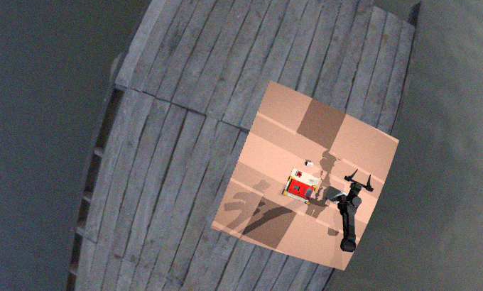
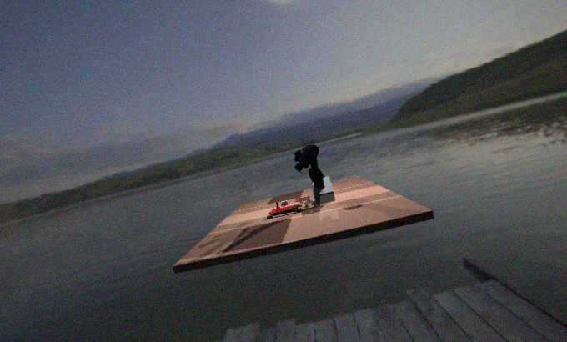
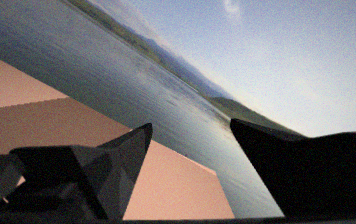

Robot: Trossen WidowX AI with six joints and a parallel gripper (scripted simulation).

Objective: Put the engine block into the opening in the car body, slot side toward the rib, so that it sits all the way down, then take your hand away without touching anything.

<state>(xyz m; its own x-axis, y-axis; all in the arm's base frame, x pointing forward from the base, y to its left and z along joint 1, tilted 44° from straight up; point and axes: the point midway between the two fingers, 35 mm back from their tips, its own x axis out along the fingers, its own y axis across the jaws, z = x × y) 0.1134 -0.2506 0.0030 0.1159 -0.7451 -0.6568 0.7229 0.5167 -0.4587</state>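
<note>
Right now my gripper tip is 23 cm short of the engine block, 12 cm to the right of it and 31 cm above it.
</note>
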